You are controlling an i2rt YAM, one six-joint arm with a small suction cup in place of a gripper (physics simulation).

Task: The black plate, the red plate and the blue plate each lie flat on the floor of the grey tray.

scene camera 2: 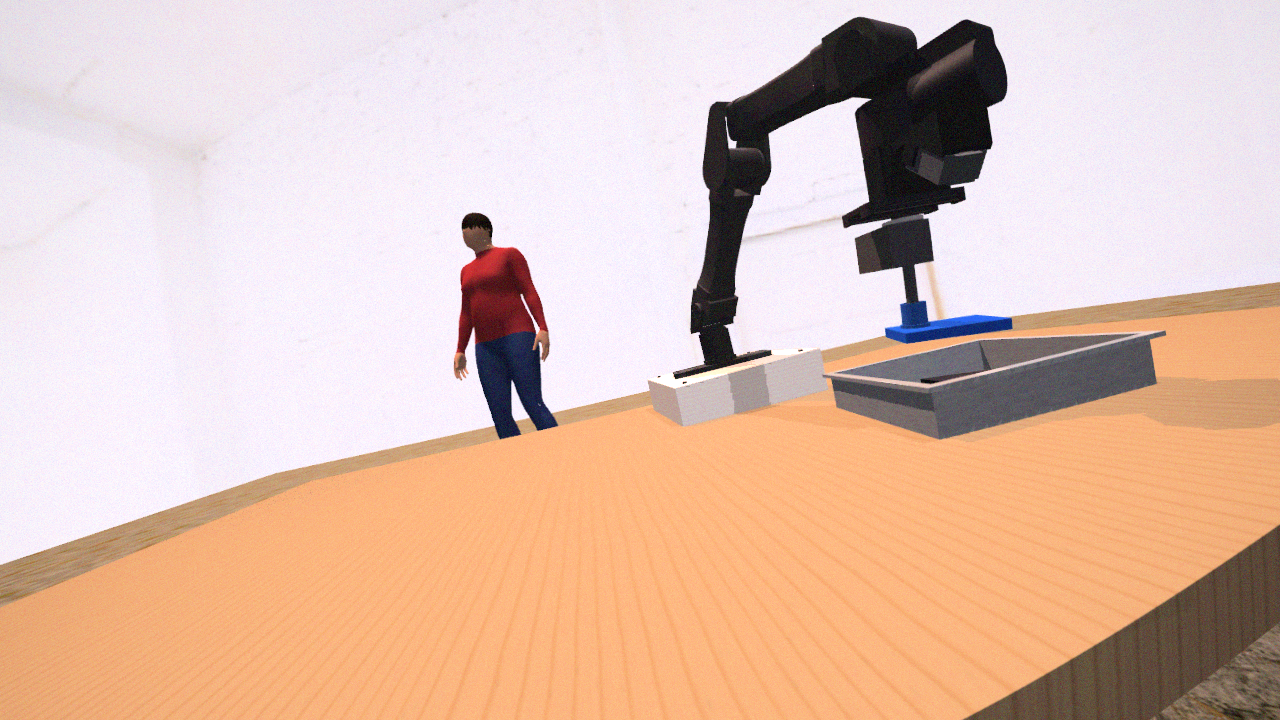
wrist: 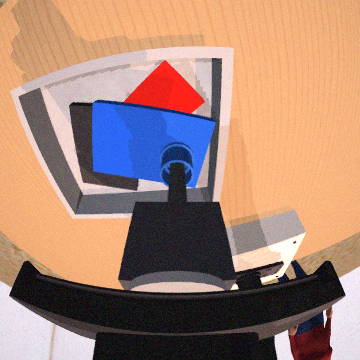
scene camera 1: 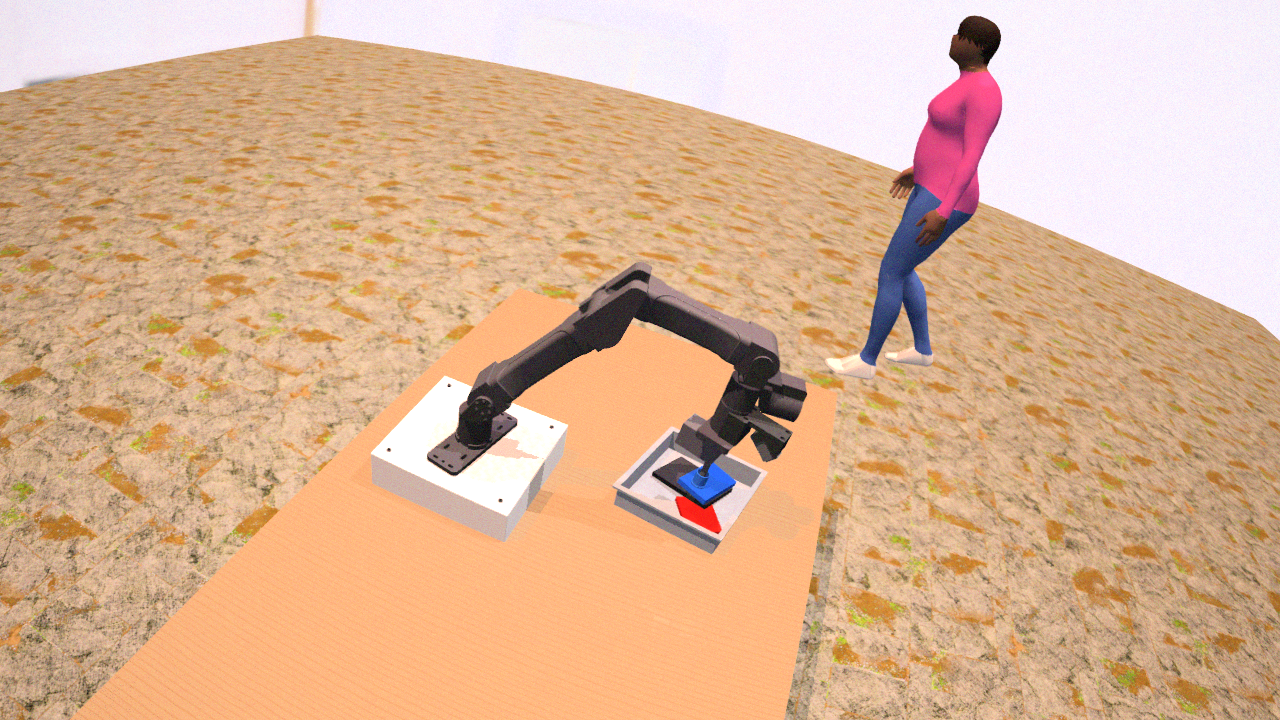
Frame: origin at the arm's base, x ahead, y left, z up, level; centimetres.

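Seen in the pictures: end effector, tool point: (scene camera 2: pixel 916 336) (wrist: pixel 176 151) (scene camera 1: pixel 696 487); arm's base, origin of the base link: (scene camera 2: pixel 721 366) (wrist: pixel 246 273) (scene camera 1: pixel 473 440).
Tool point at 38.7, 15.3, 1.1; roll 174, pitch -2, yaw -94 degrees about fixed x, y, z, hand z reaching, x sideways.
Pixels of each thing's top centre, then the offset from my tool point to it, as dx, dy, dz. Level surfaces: height alone.
- blue plate, middle of its top: (wrist: pixel 146 151) (scene camera 2: pixel 941 317) (scene camera 1: pixel 709 477) +1.2, +2.4, +1.4
- grey tray, middle of its top: (wrist: pixel 120 156) (scene camera 2: pixel 960 356) (scene camera 1: pixel 694 478) -2.2, +6.6, -3.7
- red plate, middle of its top: (wrist: pixel 155 108) (scene camera 1: pixel 699 513) +1.7, +2.2, -7.4
- black plate, middle of its top: (wrist: pixel 103 155) (scene camera 1: pixel 693 477) -3.2, +9.8, -6.1
- wooden table, its level: dz -8.7
My suction gripper (scene camera 1: pixel 701 479) (scene camera 2: pixel 913 314) (wrist: pixel 176 165) is shut on the blue plate (scene camera 1: pixel 718 484) (scene camera 2: pixel 962 328) (wrist: pixel 127 142), holding it near one end. The plate hangs about level above the grey tray (scene camera 1: pixel 660 517) (scene camera 2: pixel 1047 393) (wrist: pixel 227 85), higher than its rim in scene camera 2. The red plate (scene camera 1: pixel 697 513) (wrist: pixel 165 85) lies inside the tray, partly covered by the blue plate in the wrist view. The black plate (scene camera 1: pixel 669 475) (wrist: pixel 80 145) is also inside; the blue plate hides much of it. Whether black and red touch is hidden.
A white base block (scene camera 1: pixel 438 486) (scene camera 2: pixel 751 391) (wrist: pixel 290 247) carries the arm on the wooden table (scene camera 1: pixel 501 626) (scene camera 2: pixel 572 573) (wrist: pixel 300 100). A person in pink (scene camera 1: pixel 957 143) stands behind the table. A person in red (scene camera 2: pixel 497 295) stands beyond it in scene camera 2.
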